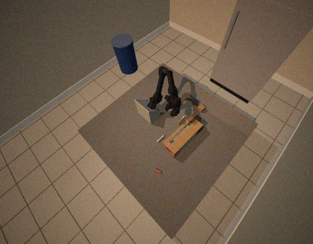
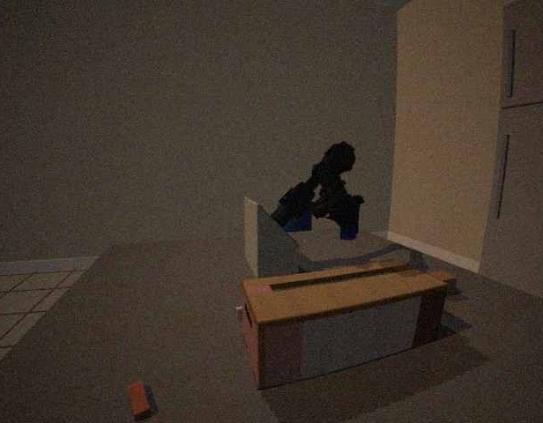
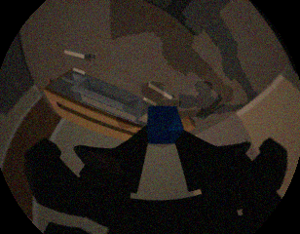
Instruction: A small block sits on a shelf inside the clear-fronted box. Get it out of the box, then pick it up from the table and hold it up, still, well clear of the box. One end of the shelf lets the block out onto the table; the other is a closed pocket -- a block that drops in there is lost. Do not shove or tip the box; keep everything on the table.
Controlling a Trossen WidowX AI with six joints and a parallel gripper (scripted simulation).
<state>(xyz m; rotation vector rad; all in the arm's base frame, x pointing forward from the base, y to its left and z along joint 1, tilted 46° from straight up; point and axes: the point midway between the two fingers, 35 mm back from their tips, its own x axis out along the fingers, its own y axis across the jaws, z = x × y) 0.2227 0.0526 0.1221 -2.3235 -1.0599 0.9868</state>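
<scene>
The blue block is 10 mm to the right of my gripper tip and 10 mm behind it. The rest, counted from my gripper tip: tan cube 260 mm to the left, 150 mm below, 100 mm ahead.
</scene>
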